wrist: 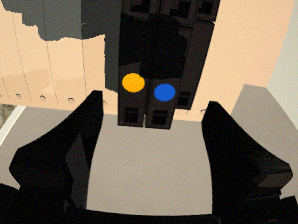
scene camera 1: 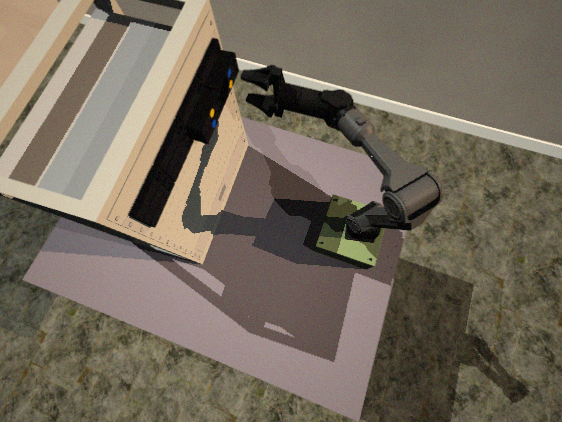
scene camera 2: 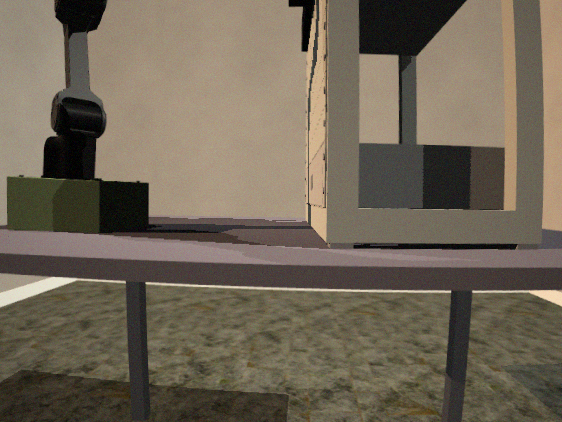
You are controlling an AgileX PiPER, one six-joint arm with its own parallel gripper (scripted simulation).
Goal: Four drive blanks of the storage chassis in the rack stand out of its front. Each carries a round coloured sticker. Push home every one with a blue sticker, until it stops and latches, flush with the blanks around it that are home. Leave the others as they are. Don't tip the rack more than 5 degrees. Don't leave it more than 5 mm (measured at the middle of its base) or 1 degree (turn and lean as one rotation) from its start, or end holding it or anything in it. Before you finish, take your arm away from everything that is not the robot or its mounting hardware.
Labels:
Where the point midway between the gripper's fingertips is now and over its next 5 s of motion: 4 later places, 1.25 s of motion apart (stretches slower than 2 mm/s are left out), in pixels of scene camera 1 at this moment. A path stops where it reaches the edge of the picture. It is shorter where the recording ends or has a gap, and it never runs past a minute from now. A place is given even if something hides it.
The gripper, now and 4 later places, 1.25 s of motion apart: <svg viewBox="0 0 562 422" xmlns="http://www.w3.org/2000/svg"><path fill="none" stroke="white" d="M244 86L235 127L213 121L206 119L201 117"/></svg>

